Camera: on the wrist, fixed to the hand. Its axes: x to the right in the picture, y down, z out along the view.
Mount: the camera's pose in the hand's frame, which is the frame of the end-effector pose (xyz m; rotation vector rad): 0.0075 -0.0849 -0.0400 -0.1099 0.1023 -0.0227
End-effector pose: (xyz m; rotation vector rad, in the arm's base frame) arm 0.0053 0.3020 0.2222 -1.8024 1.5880 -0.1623
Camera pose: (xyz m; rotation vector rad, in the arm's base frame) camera 0.0551 0.2769 0.2981 -1.9241 1.6770 -0.1836
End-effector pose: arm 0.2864 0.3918 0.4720 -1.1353 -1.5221 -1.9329
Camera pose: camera 0.2052 0.3813 0.4255 -1.0503 -1.3963 -2.0789
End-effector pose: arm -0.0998 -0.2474 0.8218 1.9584 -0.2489 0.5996
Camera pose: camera -0.0693 -0.1729 0.7729 1.8170 -0.1916 0.6558
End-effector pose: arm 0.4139 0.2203 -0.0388 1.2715 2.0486 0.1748
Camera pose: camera 0.3247 0.1931 -0.0516 1.1933 2.1082 0.3436
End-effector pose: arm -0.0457 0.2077 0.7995 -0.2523 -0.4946 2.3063
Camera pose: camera 0.0162 0.2787 0.7989 -0.4139 -0.5699 2.2344
